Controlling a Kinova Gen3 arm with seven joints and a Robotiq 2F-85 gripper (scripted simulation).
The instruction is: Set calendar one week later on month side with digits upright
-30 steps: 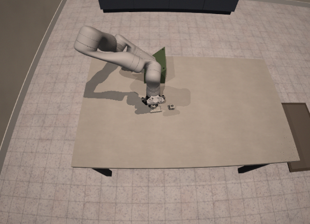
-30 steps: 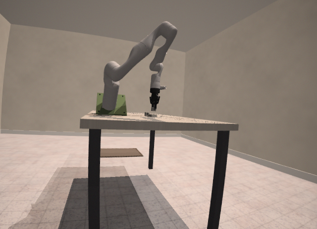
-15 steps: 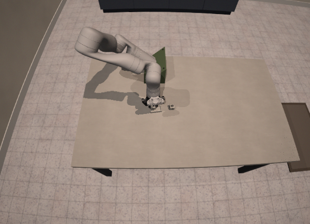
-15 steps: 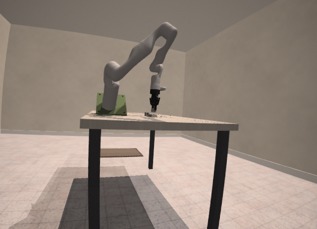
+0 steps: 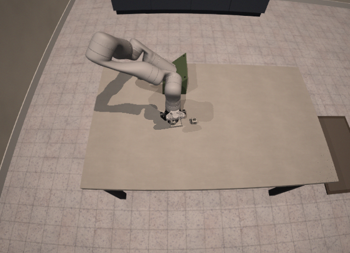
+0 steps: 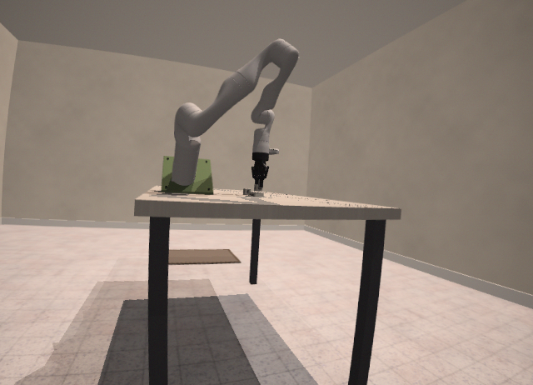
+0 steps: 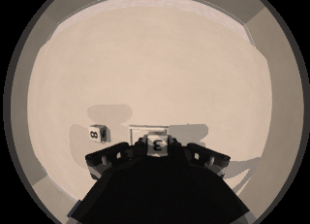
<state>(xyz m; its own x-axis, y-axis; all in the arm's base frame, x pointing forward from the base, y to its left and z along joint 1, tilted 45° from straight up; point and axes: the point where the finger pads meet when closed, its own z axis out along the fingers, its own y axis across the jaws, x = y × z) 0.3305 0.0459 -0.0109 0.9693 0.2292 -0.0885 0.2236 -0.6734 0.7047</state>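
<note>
The white tray lies 50 mm below my hand, 20 mm to the left of it and 10 mm behind it.
</note>
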